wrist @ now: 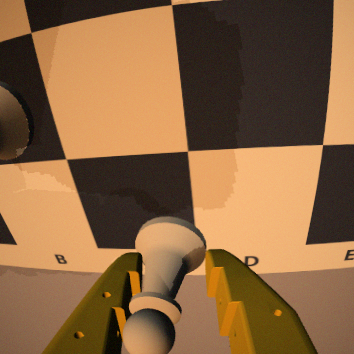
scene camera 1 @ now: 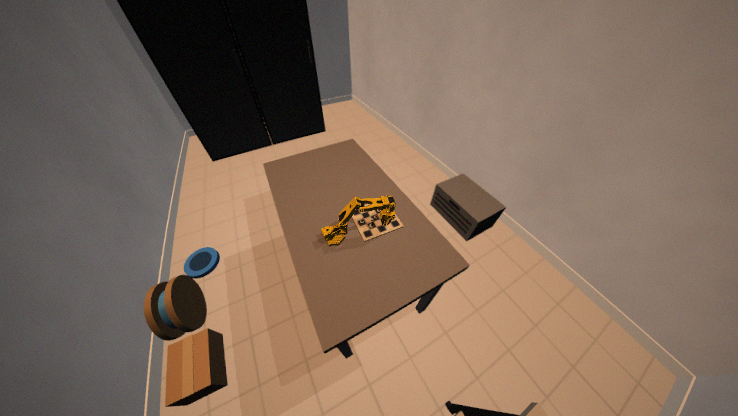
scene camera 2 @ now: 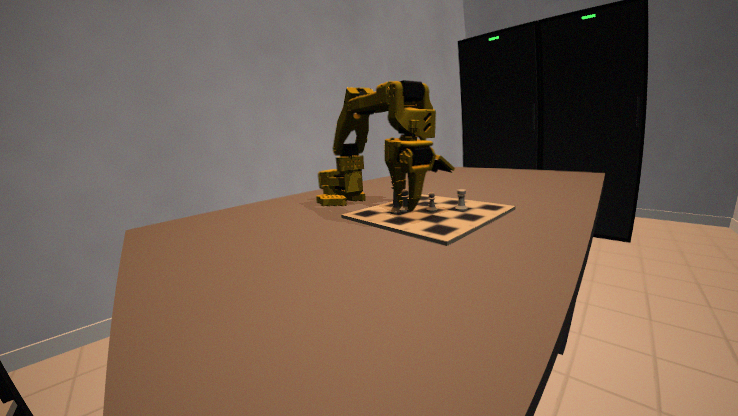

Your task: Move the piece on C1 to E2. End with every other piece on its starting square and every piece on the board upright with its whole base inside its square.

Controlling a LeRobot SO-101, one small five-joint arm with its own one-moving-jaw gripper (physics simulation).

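Places are measured from the arm's base along level axes (x ahead, y left, z up), in millimetres.
Pixels of known places: end effector, tool point: [wrist: 141, 270] [scene camera 1: 383, 224] [scene camera 2: 402, 203]; arm's base, origin of the base link: [scene camera 1: 338, 235] [scene camera 2: 347, 202].
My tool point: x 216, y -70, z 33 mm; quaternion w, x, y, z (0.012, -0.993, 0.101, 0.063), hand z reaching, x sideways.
Observation:
For each thing: its top centre in the pictures, then the offset to it from my tool point. "pt": a spot on its surface instead. Level surfaces: height alone.
- pale pawn, surface spot: [wrist: 162, 265] pt dx +7, dy +4, dz +2 mm
- board, middle of its top: [scene camera 2: 429, 210] [scene camera 1: 375, 217] dx -3, dy +76, dz -27 mm
- second piece, surface spot: [wrist: 10, 122] pt dx -34, dy +37, dz -20 mm
- small piece, middle of its top: [scene camera 2: 431, 192] dx +1, dy +77, dz +5 mm
- rook-like piece, middle of its top: [scene camera 2: 461, 190] dx +40, dy +110, dz +6 mm
- brown table, its level: dz -33 mm
My gripper [scene camera 1: 386, 222] [scene camera 2: 404, 207] [wrist: 174, 255] is shut on a pale pawn [wrist: 162, 265]. In the wrist view the jaws press on both sides of it, its round head is toward the camera and its base is beyond the tips, drawn over the front part of C1 and the border. The height of the base over the board [scene camera 1: 366, 238] [scene camera 2: 408, 229] [wrist: 115, 90] is unclear. A second piece [wrist: 10, 122] shows in part on B2 at the left of the wrist view. In scene camera 2 a small piece [scene camera 2: 432, 202] and a rook-like piece [scene camera 2: 461, 199] stand upright behind the gripper.
The board lies on a brown table [scene camera 1: 392, 279] [scene camera 2: 284, 294]. In scene camera 1, dark pieces [scene camera 1: 361, 221] [scene camera 1: 371, 225] show left of the gripper. A grey cabinet [scene camera 1: 467, 204], a cardboard box [scene camera 1: 193, 366] and a blue disc [scene camera 1: 186, 266] are on the floor.

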